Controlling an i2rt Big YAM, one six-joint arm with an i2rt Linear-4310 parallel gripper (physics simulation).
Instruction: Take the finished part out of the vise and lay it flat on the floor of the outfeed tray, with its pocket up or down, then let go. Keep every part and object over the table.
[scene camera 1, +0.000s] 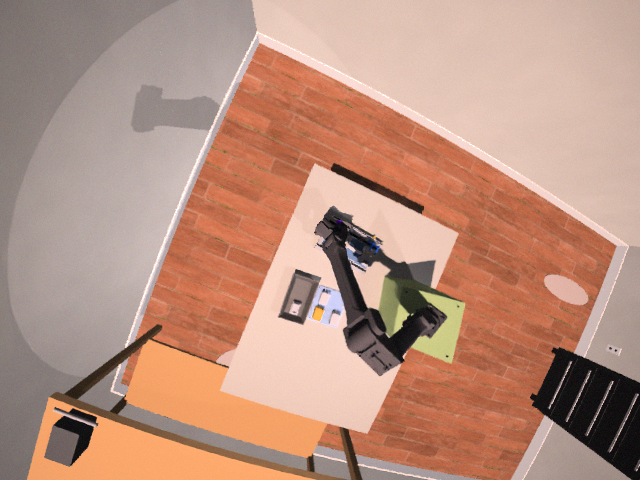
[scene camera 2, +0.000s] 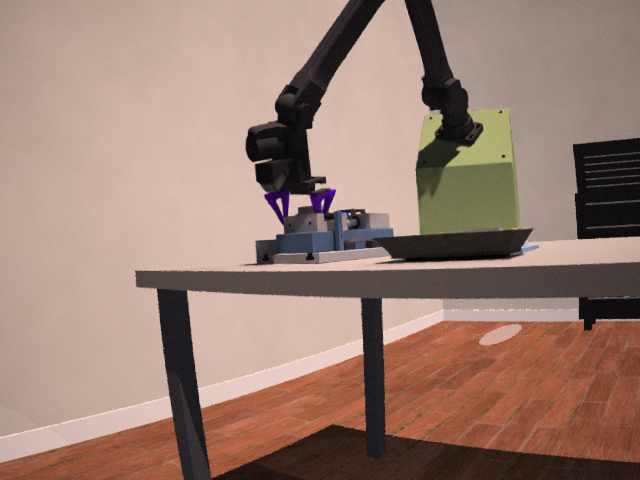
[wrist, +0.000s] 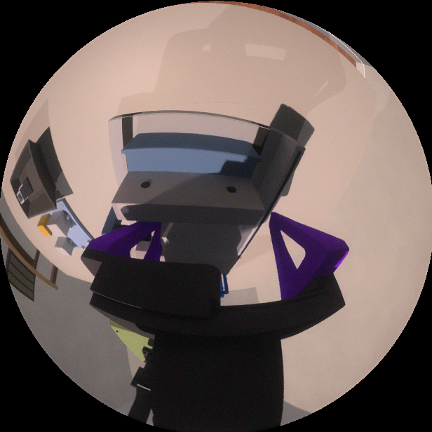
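Seen in the pictures: arm's base at its link origin: (scene camera 1: 430, 320) (scene camera 2: 459, 133).
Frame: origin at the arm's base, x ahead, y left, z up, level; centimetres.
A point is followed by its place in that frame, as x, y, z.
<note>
The finished part, a grey block (scene camera 2: 306, 209) @[49.2, -3.1, -20.3] (wrist: 197, 242), sits in the vise (scene camera 2: 306, 242) @[53.3, 2.5, -27.1] (wrist: 190, 159); in scene camera 2 its top shows just above the grey jaw. The vise has a blue body on a pale base plate. My gripper (scene camera 2: 301, 217) @[49.3, -4.8, -23.6] (wrist: 217, 217) points down over the vise, its purple fingers wide open, one on each side of the part, with nothing held. In scene camera 1 the arm hides the part and most of the gripper. The dark grey outfeed tray (scene camera 1: 306, 285) @[44.8, 25.6, -29.9] (scene camera 2: 449, 247) @[49.0, 35.7, -29.0] (wrist: 46, 182) stands beside the vise, with a pale block (scene camera 1: 295, 307) @[42.3, 37.6, -27.9] inside.
A light blue plate (scene camera 1: 333, 298) @[29.1, 22.2, -30.3] with pale blocks (scene camera 1: 324, 296) @[34.7, 23.8, -26.7] and an orange block (scene camera 1: 317, 312) @[32.1, 32.4, -26.7] (wrist: 44, 225) lies next to the tray. A tall green box (scene camera 1: 442, 338) @[-6.5, 2.7, 4.2] (scene camera 2: 467, 198) @[7.9, 6.8, -18.7] stands near the arm's base. Blue and yellow parts (scene camera 2: 354, 211) @[34.0, -6.3, -20.8] stand behind the jaws. The table edge (scene camera 2: 310, 281) @[66.9, 24.0, -32.7] is near the vise.
</note>
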